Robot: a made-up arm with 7 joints.
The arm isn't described. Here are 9 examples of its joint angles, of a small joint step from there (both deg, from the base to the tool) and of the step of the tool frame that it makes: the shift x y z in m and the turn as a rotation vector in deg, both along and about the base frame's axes.
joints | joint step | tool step
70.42 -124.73 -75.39 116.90 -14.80 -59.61 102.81 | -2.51 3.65 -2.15 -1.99 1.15 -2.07 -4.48 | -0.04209 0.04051 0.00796 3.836 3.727 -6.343
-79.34 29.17 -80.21 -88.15 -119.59 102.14 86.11 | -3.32 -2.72 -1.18 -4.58 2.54 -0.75 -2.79 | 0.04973 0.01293 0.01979 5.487 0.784 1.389
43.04 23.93 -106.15 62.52 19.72 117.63 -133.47 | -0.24 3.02 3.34 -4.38 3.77 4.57 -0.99 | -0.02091 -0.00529 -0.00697 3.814 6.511 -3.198
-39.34 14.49 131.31 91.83 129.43 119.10 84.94 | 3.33 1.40 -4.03 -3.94 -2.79 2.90 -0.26 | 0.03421 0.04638 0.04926 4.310 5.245 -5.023
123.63 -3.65 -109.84 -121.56 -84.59 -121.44 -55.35 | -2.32 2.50 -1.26 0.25 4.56 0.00 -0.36 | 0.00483 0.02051 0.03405 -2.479 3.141 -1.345
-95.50 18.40 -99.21 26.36 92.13 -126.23 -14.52 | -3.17 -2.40 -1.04 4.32 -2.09 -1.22 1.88 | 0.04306 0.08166 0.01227 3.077 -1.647 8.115
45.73 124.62 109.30 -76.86 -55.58 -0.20 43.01 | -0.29 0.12 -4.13 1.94 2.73 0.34 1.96 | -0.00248 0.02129 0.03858 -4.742 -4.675 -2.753
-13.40 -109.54 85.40 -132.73 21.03 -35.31 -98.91 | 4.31 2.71 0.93 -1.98 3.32 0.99 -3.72 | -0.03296 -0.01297 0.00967 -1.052 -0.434 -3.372
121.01 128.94 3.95 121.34 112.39 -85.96 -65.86 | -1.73 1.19 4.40 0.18 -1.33 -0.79 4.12 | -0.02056 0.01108 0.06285 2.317 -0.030 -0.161
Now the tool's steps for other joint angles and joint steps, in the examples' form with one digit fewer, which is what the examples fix.
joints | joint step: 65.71 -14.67 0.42 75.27 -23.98 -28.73 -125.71 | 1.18 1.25 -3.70 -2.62 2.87 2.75 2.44
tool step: 0.0693 -0.0020 -0.0165 -0.61 -3.29 -8.16
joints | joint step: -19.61 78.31 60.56 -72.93 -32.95 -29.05 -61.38 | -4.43 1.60 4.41 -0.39 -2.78 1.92 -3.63
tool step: 0.0225 -0.0571 -0.0057 -8.53 1.12 2.69
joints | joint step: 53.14 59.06 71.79 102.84 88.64 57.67 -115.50 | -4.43 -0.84 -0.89 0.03 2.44 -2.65 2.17
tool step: -0.0853 -0.0522 0.0083 -3.04 2.86 6.75
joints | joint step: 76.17 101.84 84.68 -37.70 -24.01 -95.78 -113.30 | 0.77 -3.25 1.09 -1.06 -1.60 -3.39 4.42
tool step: -0.0043 0.0150 0.0147 3.55 0.21 -1.88
